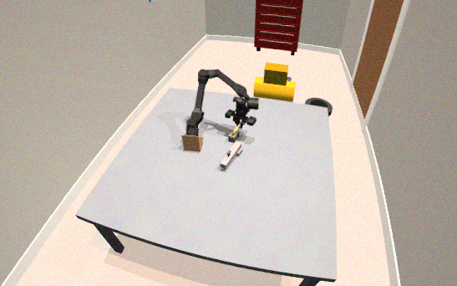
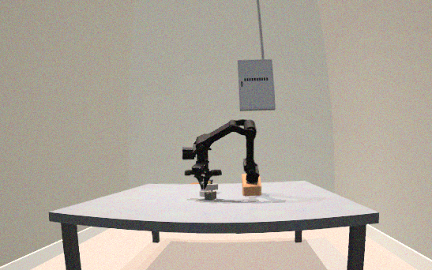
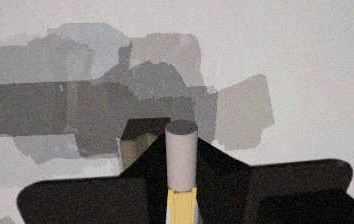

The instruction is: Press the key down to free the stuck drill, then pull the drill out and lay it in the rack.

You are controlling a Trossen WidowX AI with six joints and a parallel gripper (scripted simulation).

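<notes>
Now: gripper tip 40 mm to the left of the holder block, 40 mm above it and 30 mm past it. The rest, counted from my gripper tip: dark key 240 mm to the right, 10 mm below, 10 mm ahead; drill 40 mm to the right, 30 mm above, 10 mm behind.
</notes>
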